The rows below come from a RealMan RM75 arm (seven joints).
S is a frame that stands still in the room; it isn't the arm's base.
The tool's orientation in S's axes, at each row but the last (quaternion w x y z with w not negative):
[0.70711 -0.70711 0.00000 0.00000]
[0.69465 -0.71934 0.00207 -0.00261]
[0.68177 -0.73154 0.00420 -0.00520]
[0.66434 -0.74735 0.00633 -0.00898]
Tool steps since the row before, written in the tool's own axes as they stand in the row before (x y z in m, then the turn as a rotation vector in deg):
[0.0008 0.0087 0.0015 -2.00 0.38 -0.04]
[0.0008 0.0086 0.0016 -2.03 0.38 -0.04]
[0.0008 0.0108 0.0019 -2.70 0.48 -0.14]
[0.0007 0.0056 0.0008 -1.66 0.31 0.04]
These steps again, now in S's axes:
[0.0008 0.0015 -0.0087 -2.00 -0.04 -0.38]
[0.0008 0.0013 -0.0086 -2.03 -0.04 -0.38]
[0.0008 0.0011 -0.0109 -2.70 -0.14 -0.47]
[0.0007 0.0001 -0.0057 -1.66 0.04 -0.32]

